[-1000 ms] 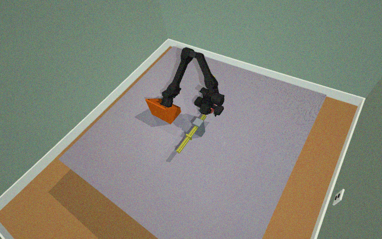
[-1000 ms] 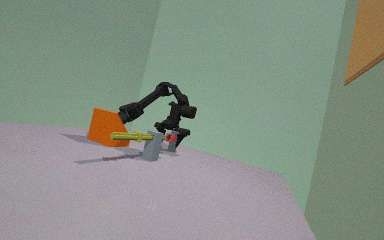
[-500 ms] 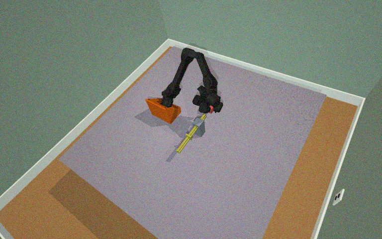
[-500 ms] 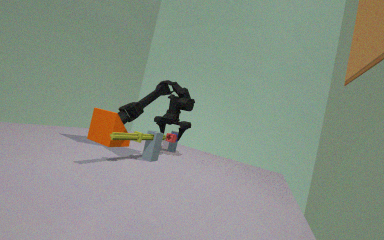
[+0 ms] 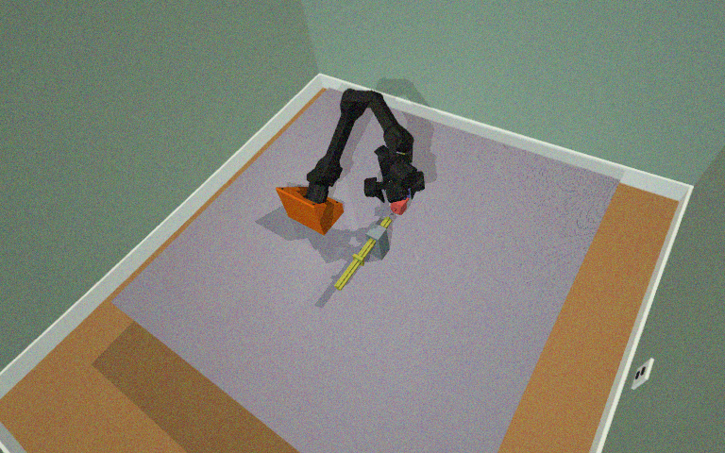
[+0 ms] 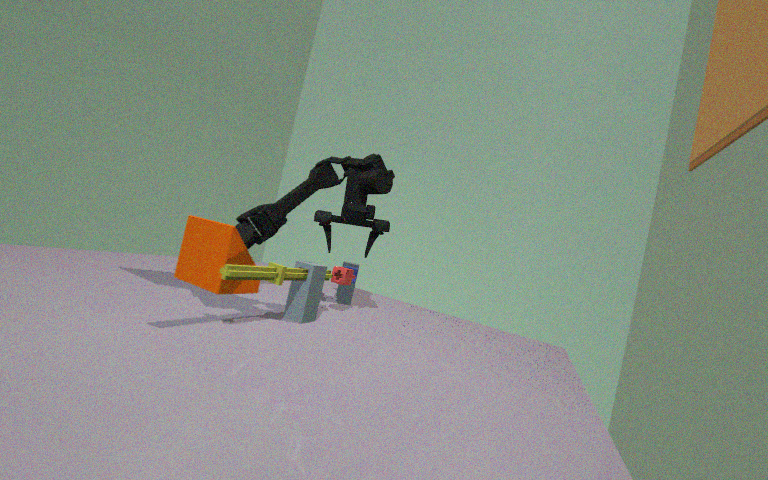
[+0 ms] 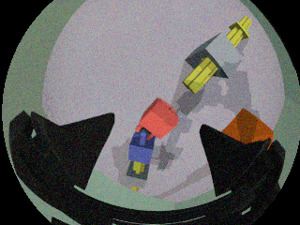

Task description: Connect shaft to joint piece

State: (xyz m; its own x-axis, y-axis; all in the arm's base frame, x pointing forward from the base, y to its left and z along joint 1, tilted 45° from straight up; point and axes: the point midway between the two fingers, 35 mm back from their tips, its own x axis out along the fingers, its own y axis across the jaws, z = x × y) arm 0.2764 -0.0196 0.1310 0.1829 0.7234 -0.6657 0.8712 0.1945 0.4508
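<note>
Right now the red square joint piece is 60 mm below my gripper tip, 20 mm to the left of it and 10 mm behind it.
</note>
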